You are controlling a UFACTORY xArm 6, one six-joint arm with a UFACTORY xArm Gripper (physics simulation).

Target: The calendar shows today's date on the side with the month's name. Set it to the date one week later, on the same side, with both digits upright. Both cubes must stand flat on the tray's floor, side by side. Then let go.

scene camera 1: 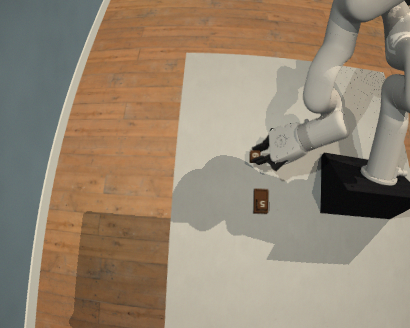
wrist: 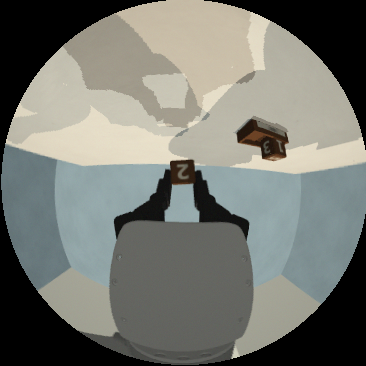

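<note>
My gripper [scene camera 1: 256,154] [wrist: 182,177] is shut on a brown cube [scene camera 1: 255,156] [wrist: 182,170]. In the scene view its upper face carries a sideways digit that looks like a 6 or 9; in the wrist view another face shows an upside-down 2. How high it is held is hard to tell. The brown tray [scene camera 1: 257,193] [wrist: 246,134] stands apart from it, lower in the scene view and to the right in the wrist view. The other cube [scene camera 1: 262,204] [wrist: 273,149] is at one end of the tray, with 5 on top and faces showing 3 and 1. The month's name is not readable.
The black robot base [scene camera 1: 345,192] stands right of the tray in the scene view. The arm [scene camera 1: 322,131] reaches in from the upper right. A pale mat [scene camera 1: 215,280] lies under the tray, with wooden floor [scene camera 1: 115,165] to the left. Shadows cross the mat.
</note>
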